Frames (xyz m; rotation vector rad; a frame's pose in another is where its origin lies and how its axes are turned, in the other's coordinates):
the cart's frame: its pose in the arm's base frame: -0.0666 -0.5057 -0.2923 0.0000 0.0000 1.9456
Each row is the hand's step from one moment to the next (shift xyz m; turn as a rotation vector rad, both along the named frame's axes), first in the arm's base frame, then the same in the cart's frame.
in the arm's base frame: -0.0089 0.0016 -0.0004 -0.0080 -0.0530 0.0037
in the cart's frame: 0.0047 0.0077 -0.0004 -0.0464 0.0268 0.0037
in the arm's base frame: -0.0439 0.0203 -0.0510 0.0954 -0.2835 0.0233
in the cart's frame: 0.0350 0.0334 -0.0510 -0.2987 0.0150 0.0233
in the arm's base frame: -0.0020 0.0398 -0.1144 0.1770 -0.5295 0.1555
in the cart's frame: 0.0378 -0.0127 -0.1144 -0.5575 0.0291 0.1555
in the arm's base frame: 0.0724 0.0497 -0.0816 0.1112 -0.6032 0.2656
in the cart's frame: 0.0197 -0.0856 -0.0816 -0.6020 0.1173 0.2656
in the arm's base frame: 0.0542 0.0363 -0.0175 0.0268 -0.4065 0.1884
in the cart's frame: 0.0139 -0.0637 -0.0175 -0.3881 0.1239 0.1884
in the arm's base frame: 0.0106 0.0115 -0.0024 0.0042 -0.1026 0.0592
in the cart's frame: 0.0068 -0.0141 -0.0024 -0.0970 0.0337 0.0592
